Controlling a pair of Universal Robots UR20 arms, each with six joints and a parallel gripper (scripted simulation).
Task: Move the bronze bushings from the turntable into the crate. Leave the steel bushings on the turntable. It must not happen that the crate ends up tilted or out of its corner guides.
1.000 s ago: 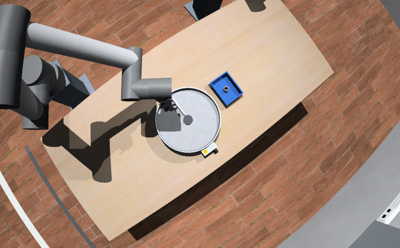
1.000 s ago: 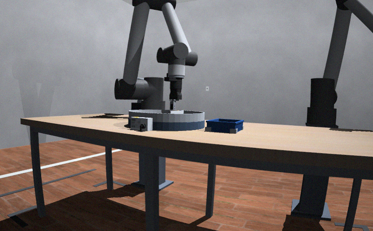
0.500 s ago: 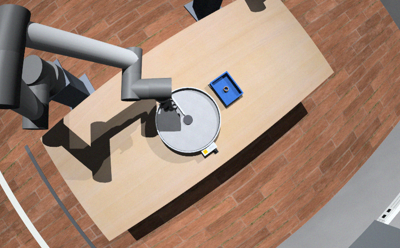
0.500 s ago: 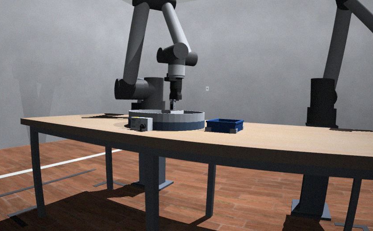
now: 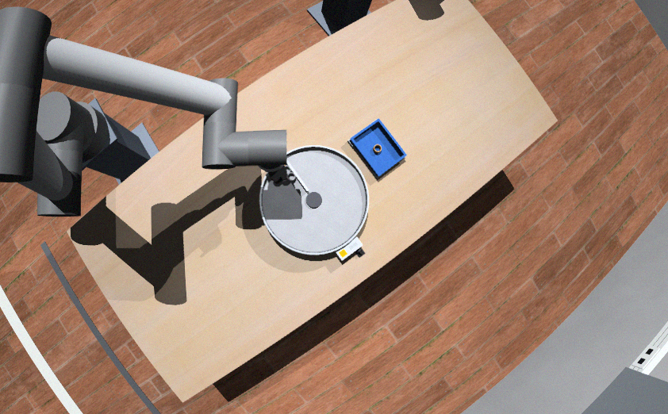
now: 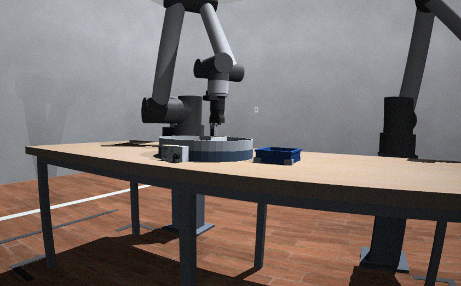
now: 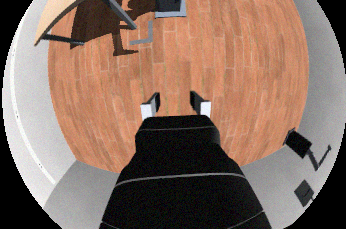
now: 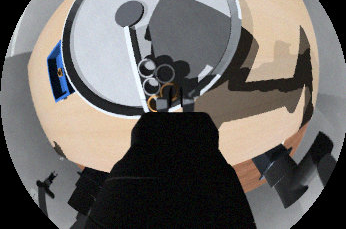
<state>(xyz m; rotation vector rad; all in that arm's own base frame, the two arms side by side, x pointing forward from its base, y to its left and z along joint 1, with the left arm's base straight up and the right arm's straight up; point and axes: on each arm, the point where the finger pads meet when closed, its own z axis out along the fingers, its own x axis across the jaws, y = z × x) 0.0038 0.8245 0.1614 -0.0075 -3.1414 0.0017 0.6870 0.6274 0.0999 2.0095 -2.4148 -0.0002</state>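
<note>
The blue crate is 15 cm ahead of my right hand, 39 cm to the left of it and 8 cm below it. The rest, counted from my right hand: turntable 17 cm ahead, 6 cm to the left, 5 cm below.
</note>
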